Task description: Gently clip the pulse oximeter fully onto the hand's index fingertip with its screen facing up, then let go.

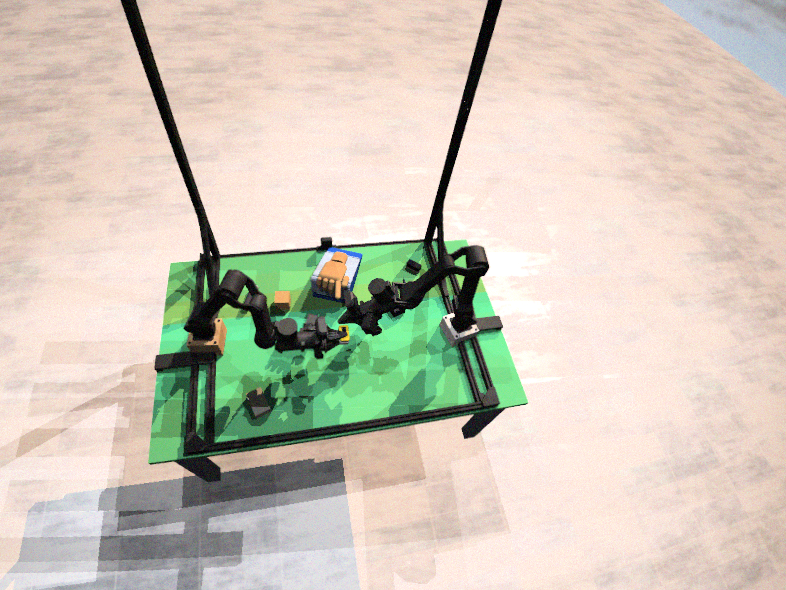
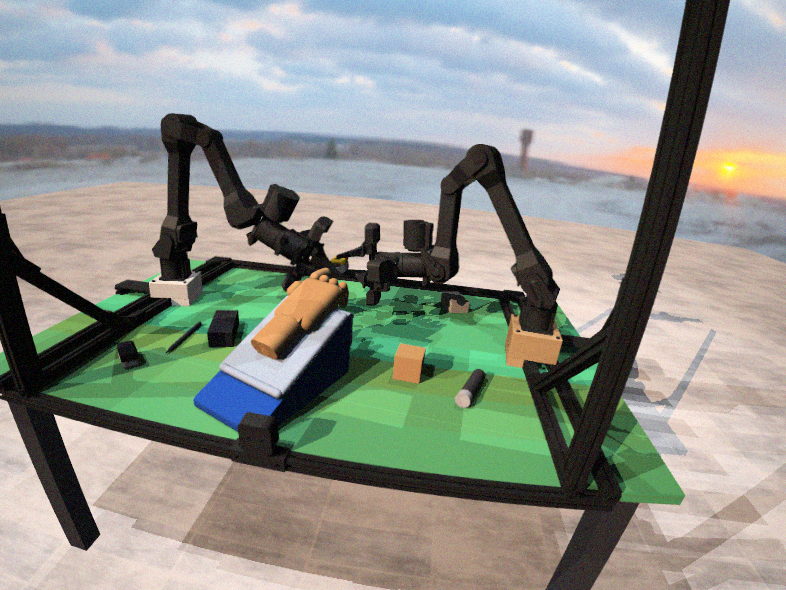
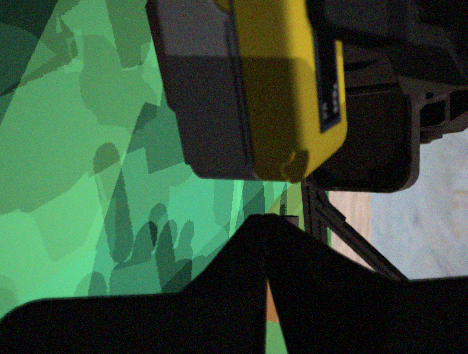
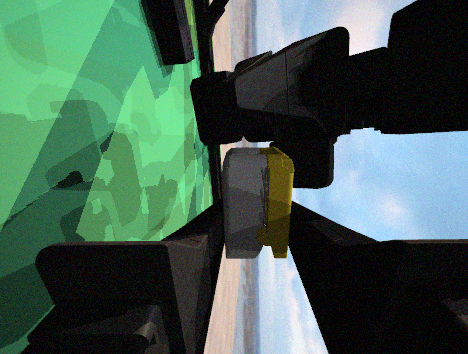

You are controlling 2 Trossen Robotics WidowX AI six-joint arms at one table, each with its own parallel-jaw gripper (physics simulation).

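Places are measured from the left arm's base along level axes (x back, y right, z up), in centimetres.
Pixels of known places: left gripper, fingertip midpoint: [image 1: 337,322] [image 2: 339,275] [image 3: 262,227] [image 4: 227,94]; right gripper, fingertip midpoint: [image 1: 346,336] [image 2: 336,263] [image 3: 230,15] [image 4: 253,205]; left arm's base, link origin: [image 1: 460,323] [image 2: 175,276]; right arm's base, link origin: [image 1: 204,331] [image 2: 535,326].
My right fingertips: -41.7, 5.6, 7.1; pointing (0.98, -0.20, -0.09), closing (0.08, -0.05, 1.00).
Ahead of a thing's pixels: the offset from my right fingertips to its top centre, as dx, dy, dz. Level surfaces: height alone.
The pulse oximeter @[-0.7, +0.9, +1.9] [image 1: 344,334] [image 2: 338,260] [image 3: 268,88] [image 4: 257,200] is a grey and yellow clip. My right gripper [image 1: 339,336] [image 2: 345,256] [image 4: 253,205] is shut on the oximeter and holds it in the air above the green table, its yellow half turned sideways. My left gripper [image 1: 352,317] [image 2: 317,263] [image 3: 262,227] is shut and empty, with its tips close to the oximeter. The tan hand [image 1: 335,274] [image 2: 303,307] lies on a blue and white wedge [image 1: 353,258] [image 2: 233,398], fingers pointing toward both grippers. The oximeter is apart from the fingertips.
An orange cube @[-14.7, +26.9, -8.0] [image 1: 282,300] [image 2: 408,363], a dark cylinder @[-25.4, +32.8, -10.2] [image 2: 470,388], a black box [image 2: 222,328] [image 1: 413,266], a thin black pen @[+31.5, +16.4, -12.0] [image 2: 185,336] and a grey block @[-31.9, -7.2, -10.0] [image 1: 258,404] lie on the table @[dz -13.0] [image 1: 426,375]. A black frame rail [image 2: 426,480] borders it.
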